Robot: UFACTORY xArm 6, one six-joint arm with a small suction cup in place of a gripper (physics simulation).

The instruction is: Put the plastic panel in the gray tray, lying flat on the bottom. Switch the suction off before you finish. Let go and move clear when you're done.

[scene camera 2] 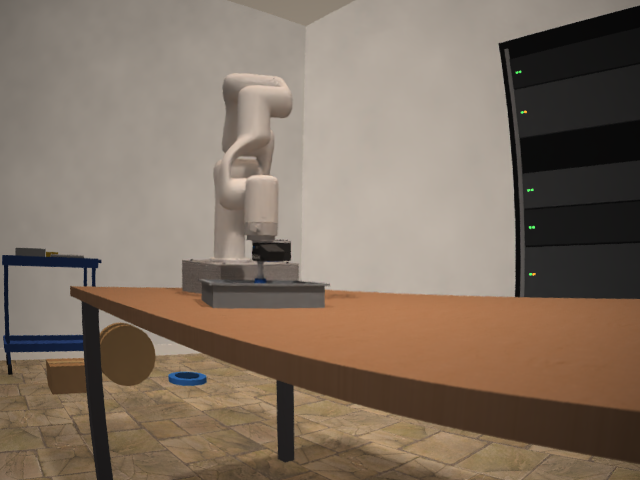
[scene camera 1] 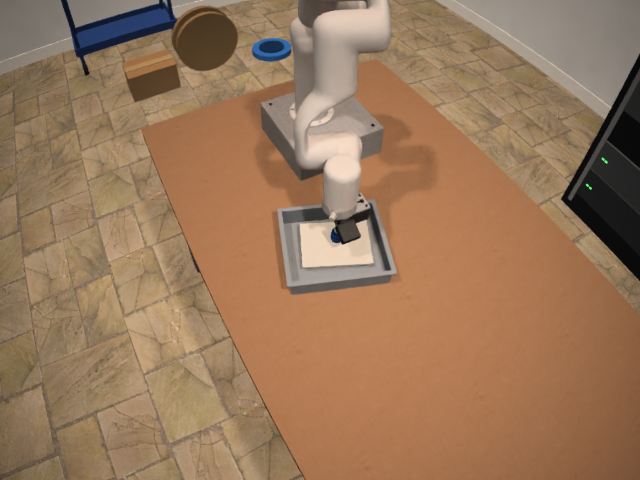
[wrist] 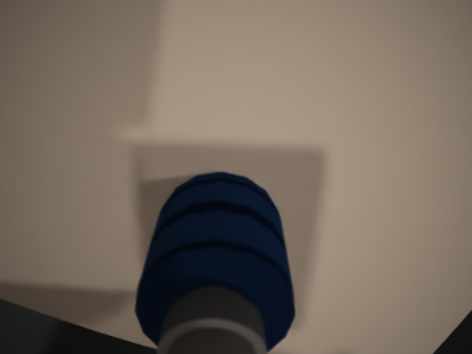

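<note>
The cream plastic panel is level and low inside the gray tray, within its walls. In scene camera 2 the tray's wall hides the panel. Whether its underside touches the bottom all round is too fine to tell. My gripper, a blue suction cup, points straight down and is shut on the panel, near its middle and towards the robot's side. The dark wrist camera covers part of the panel in scene camera 1.
The tray stands on the brown table, in front of the gray robot base. Tray walls surround the cup and panel. A black equipment rack, a blue cart, a cardboard box and a round brown object stand beyond the table.
</note>
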